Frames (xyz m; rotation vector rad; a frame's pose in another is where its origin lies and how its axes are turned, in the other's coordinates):
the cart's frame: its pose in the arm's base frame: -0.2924 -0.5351 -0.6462 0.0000 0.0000 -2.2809
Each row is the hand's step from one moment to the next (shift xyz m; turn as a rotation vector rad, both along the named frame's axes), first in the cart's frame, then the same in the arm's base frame.
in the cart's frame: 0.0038 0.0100 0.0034 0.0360 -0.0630 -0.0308
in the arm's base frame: 0.0051 -0.0094 0.0034 -0.0712 0.0138 -0.0308
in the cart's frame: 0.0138 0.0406 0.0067 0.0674 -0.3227 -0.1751
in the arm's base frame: 0.0218 -0.0369 0.0067 -0.2886 0.1593 -0.1751
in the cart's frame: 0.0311 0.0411 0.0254 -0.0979 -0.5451 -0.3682
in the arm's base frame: 0.0109 -0.0504 0.0254 -0.3495 0.4296 -0.3682
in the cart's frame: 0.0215 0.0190 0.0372 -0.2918 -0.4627 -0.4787
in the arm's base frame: 0.0004 -0.0287 0.0372 -0.1606 0.5229 -0.4787
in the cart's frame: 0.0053 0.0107 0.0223 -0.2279 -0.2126 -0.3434
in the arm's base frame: 0.0047 -0.0110 0.0223 -0.0126 0.3114 -0.3434
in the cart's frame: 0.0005 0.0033 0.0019 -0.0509 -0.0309 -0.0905
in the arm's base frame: 0.0022 -0.0025 0.0019 0.0098 0.0587 -0.0905
